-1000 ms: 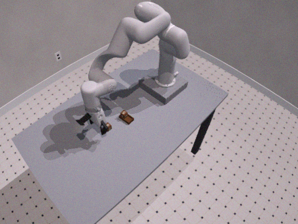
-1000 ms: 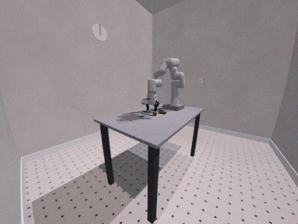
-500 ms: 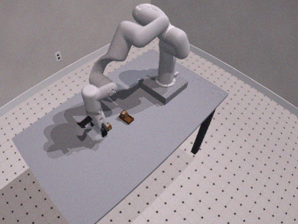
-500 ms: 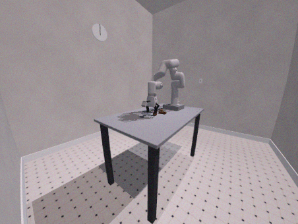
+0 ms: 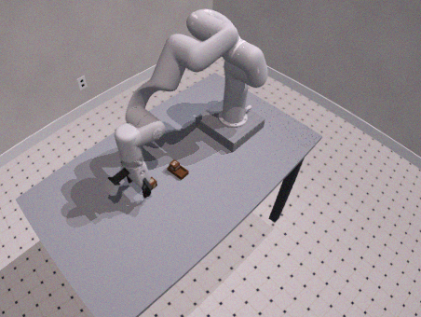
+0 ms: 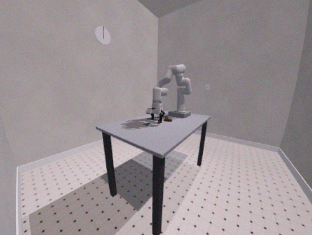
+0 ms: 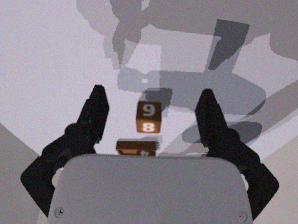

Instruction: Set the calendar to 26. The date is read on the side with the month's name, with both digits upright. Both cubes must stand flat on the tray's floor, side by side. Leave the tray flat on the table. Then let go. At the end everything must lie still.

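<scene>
The brown wooden tray is 17 cm behind my hand and 3 cm below it. The rest, counted from my hand: brown cube 5 cm behind, 3 cm below.
</scene>
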